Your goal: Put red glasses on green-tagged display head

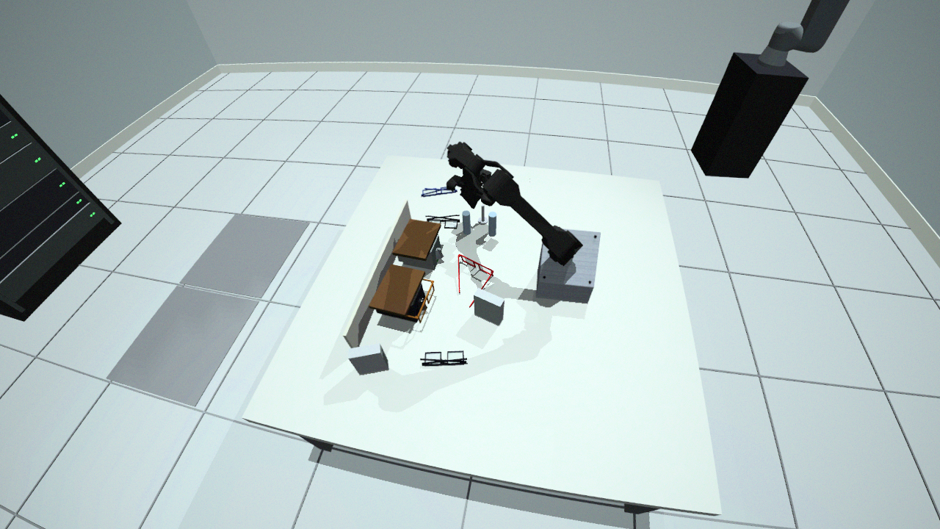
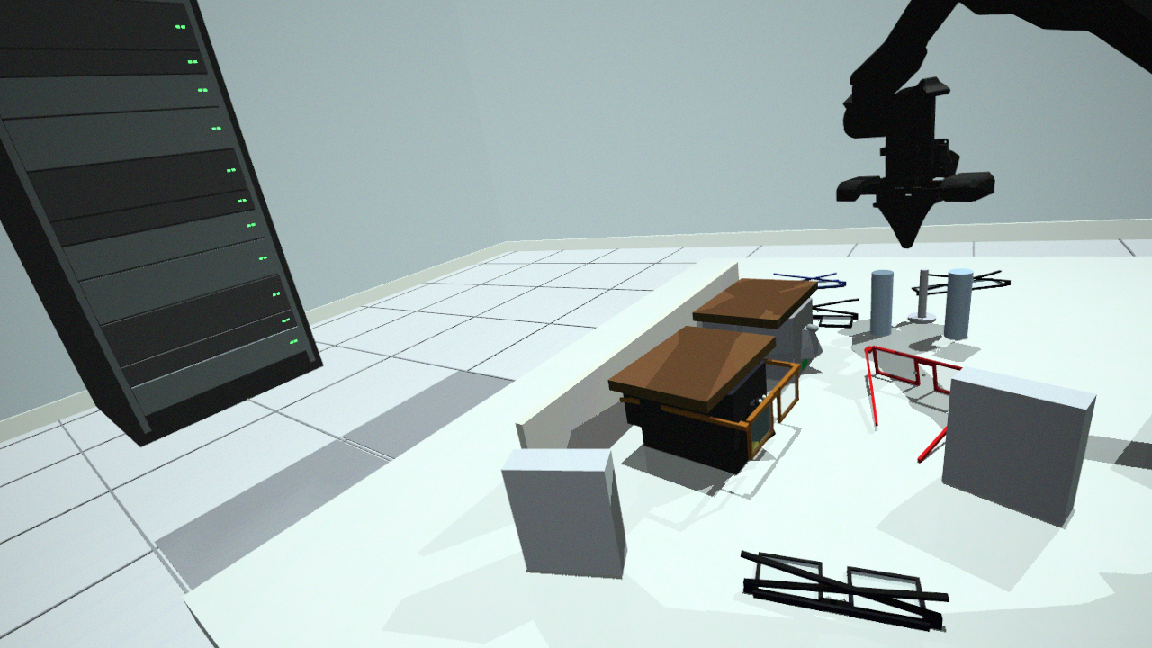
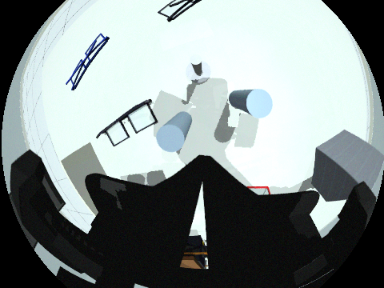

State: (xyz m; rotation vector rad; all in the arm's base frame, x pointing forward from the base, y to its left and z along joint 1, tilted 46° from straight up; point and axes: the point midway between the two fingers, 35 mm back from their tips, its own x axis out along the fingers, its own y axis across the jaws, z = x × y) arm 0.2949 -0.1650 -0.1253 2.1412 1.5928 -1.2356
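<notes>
Right now my gripper tip is 120 mm above the grey post, 80 mm to the left of it and 30 mm past it. The rest, counted from my gripper tip: black head 350 mm to the left, 190 mm ahead, 80 mm below; light grey head 160 mm ahead, 130 mm to the left, 80 mm below; low wall 300 mm ahead, 220 mm to the left, 90 mm below.
</notes>
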